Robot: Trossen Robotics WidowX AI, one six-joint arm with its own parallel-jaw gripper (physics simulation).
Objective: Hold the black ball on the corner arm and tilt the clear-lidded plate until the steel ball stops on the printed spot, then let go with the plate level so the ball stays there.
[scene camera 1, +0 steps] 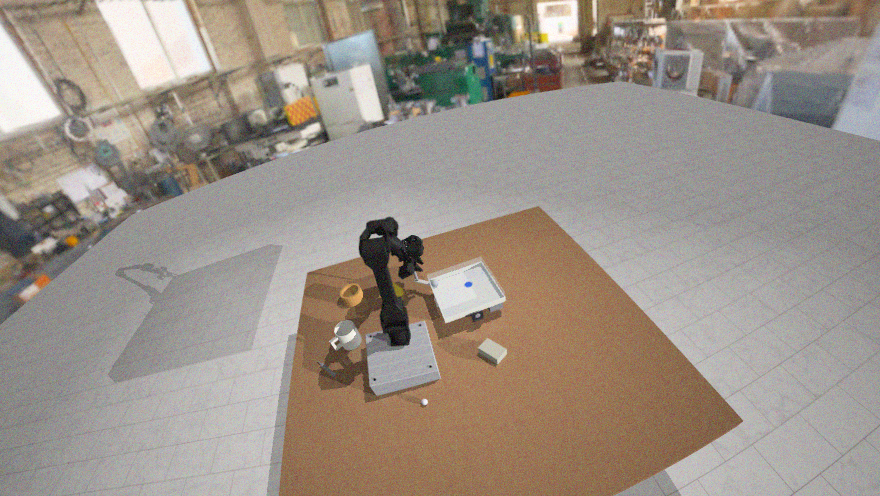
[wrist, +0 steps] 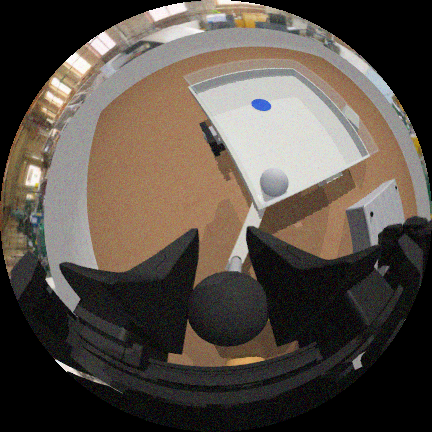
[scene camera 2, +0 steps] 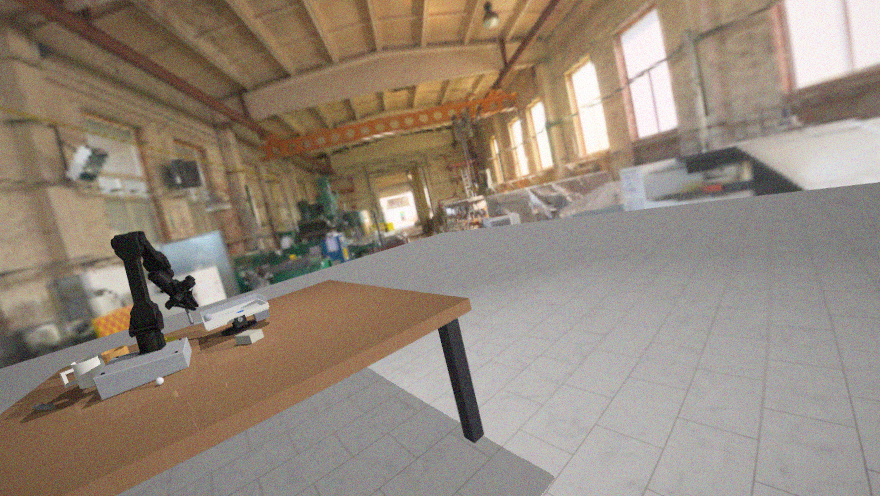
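The white plate [scene camera 1: 457, 298] [scene camera 2: 223, 319] [wrist: 300, 135] with clear lid and raised walls stands on a support. The steel ball [scene camera 1: 434, 284] [scene camera 2: 208, 317] [wrist: 274, 182] lies in the plate corner nearest the arm joined to the black ball. The printed blue spot [scene camera 1: 468, 284] [scene camera 2: 240, 311] [wrist: 261, 105] is well apart from it. The black ball [wrist: 228, 308] sits at the end of the pale corner arm [scene camera 1: 421, 281] [wrist: 246, 232]. My gripper [wrist: 222, 233] is shut on the black ball, one finger on each side. In the scene views the fingers hide the ball.
A grey base block [scene camera 1: 403, 360] [scene camera 2: 144, 369] carries my arm. A white mug [scene camera 1: 348, 335], an orange bowl [scene camera 1: 351, 295], a yellow object [scene camera 1: 398, 290] and a dark tool [scene camera 1: 327, 369] lie near it. A beige block [scene camera 1: 492, 351] [scene camera 2: 248, 336] and small white ball [scene camera 1: 424, 402] [scene camera 2: 159, 381] are on the table.
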